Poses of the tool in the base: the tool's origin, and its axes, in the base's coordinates. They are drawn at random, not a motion.
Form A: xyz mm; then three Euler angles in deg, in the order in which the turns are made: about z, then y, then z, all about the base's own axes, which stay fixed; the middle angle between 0 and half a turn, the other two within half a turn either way.
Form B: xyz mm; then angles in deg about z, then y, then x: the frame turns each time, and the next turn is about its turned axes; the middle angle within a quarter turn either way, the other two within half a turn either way. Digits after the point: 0 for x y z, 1 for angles.
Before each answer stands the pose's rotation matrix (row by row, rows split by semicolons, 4 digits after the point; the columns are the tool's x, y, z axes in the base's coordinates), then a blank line. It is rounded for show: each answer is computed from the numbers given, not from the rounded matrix.
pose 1, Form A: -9 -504 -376 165.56 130.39 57.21
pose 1, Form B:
0.1302 0.9016 0.4125; 0.6626 -0.3886 0.6403; 0.7376 0.1899 -0.6480

-9 -504 -376 78.9 -47.5 163.7
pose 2, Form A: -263 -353 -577 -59.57 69.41 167.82
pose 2, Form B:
0.0078 -0.4033 -0.9150; 0.8804 -0.4311 0.1975; -0.4741 -0.8072 0.3517

-263 -353 -577 89.5 28.3 -66.5
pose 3, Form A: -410 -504 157 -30.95 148.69 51.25
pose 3, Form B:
-0.0575 -0.9439 0.3253; -0.8933 0.1941 0.4053; -0.4457 -0.2673 -0.8544

-410 -504 157 -93.7 26.5 -162.6
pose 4, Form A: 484 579 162 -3.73 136.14 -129.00
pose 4, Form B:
0.4022 0.8050 -0.4361; 0.6001 -0.5915 -0.5385; -0.6914 -0.0451 -0.7210

484 579 162 56.2 43.7 -176.4
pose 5, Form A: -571 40 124 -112.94 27.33 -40.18
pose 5, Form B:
-0.8587 0.3736 0.3508; -0.4802 -0.8256 -0.2962; 0.1789 -0.4228 0.8884

-571 40 124 -150.8 -10.3 -25.5
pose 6, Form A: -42 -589 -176 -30.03 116.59 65.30
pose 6, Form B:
0.2927 -0.8802 0.3737; -0.5612 0.1583 0.8124; -0.7742 -0.4475 -0.4476

-42 -589 -176 -62.5 50.7 -135.0
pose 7, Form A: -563 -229 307 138.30 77.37 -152.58
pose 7, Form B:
0.4513 -0.2147 -0.8662; -0.5153 0.7297 -0.4494; 0.7286 0.6491 0.2187

-563 -229 307 -48.8 -46.8 71.4
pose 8, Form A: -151 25 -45 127.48 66.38 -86.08
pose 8, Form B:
0.7750 -0.6288 0.0626; 0.2975 0.2756 -0.9141; 0.5575 0.7271 0.4007

-151 25 -45 21.0 -33.9 61.1
